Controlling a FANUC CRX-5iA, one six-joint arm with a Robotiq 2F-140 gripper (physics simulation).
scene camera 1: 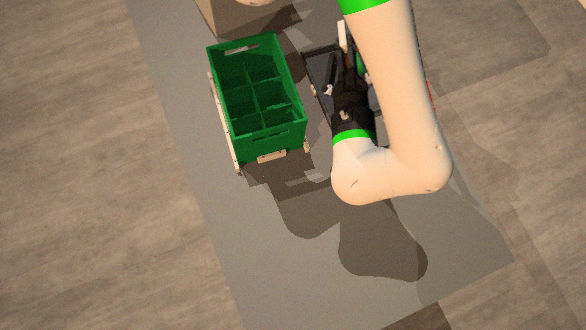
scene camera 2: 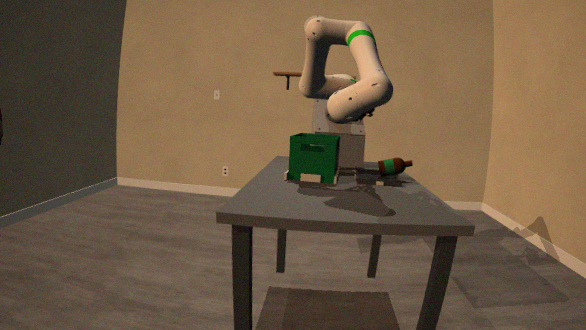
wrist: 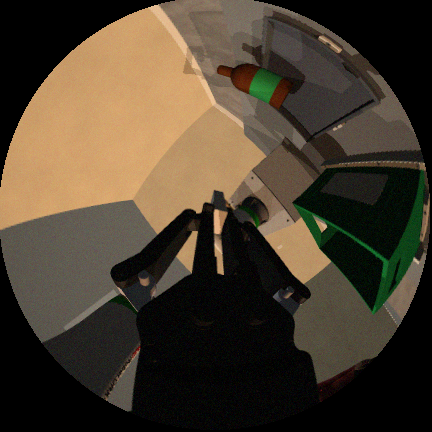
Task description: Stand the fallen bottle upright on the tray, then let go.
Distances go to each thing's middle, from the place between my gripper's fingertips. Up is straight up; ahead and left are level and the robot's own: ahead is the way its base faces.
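There is the bottle [wrist: 257, 81], and my hand is 5 cm past it, 12 cm to the right of it and 23 cm above it.
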